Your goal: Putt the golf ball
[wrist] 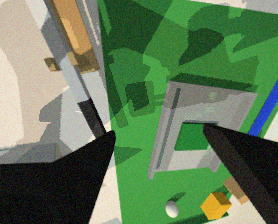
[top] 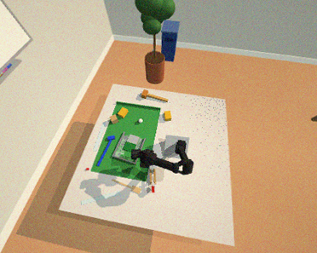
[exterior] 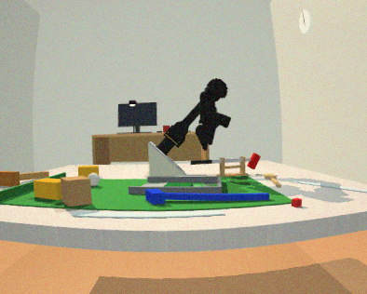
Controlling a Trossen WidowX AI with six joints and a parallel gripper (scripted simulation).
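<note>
Right now my gripper tip is 110 mm to the right of the wooden rack, 100 mm past it and 80 mm above it. From my gripper tip the other things lie so: white golf ball 380 mm to the right, 120 mm ahead, 90 mm below; then blue putter 360 mm ahead, 100 mm below, 40 mm to the right; then small red cube 450 mm ahead, 150 mm to the left, 110 mm below.
</note>
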